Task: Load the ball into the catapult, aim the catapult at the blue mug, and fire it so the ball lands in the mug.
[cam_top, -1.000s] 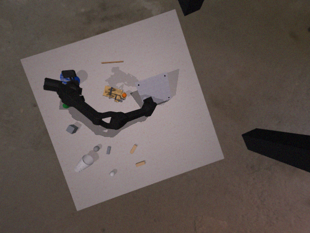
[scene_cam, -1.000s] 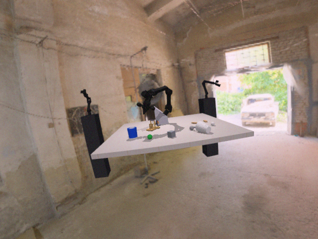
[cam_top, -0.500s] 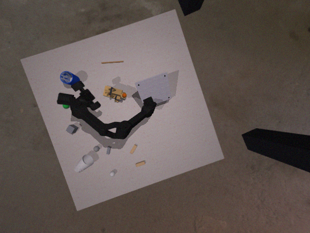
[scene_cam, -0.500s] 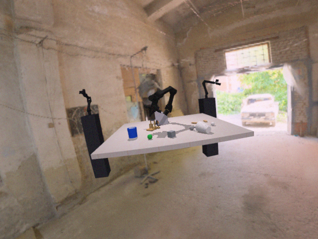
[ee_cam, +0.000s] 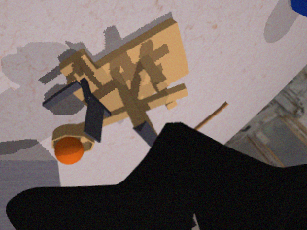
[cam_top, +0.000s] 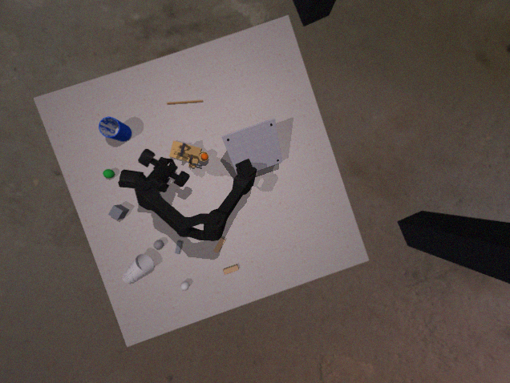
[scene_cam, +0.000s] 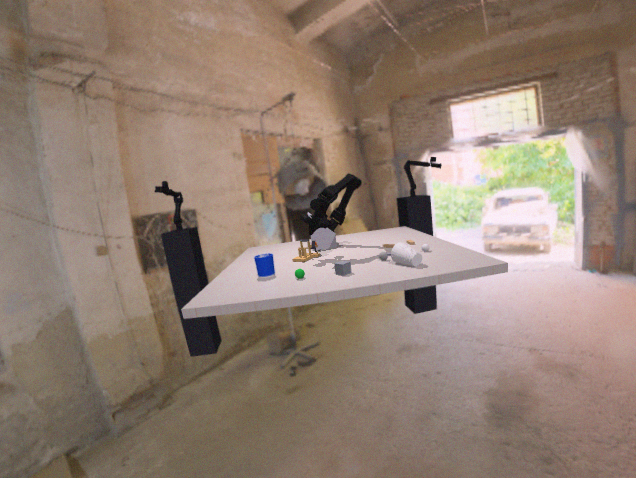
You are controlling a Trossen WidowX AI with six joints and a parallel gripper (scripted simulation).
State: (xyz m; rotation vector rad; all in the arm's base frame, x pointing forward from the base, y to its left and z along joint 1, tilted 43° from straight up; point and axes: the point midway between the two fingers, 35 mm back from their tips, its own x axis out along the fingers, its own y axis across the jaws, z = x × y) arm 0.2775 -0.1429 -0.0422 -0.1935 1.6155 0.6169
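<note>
Now: the orange ball 120 mm behind my gripper tip, 20 mm to the left of it and 80 mm below it. From my gripper tip the other things lie so: wooden catapult: 60 mm behind, 90 mm below; then blue mug: 200 mm ahead, 250 mm to the right, 110 mm below; then wooden stick: 140 mm behind, 270 mm to the right, 130 mm below.
</note>
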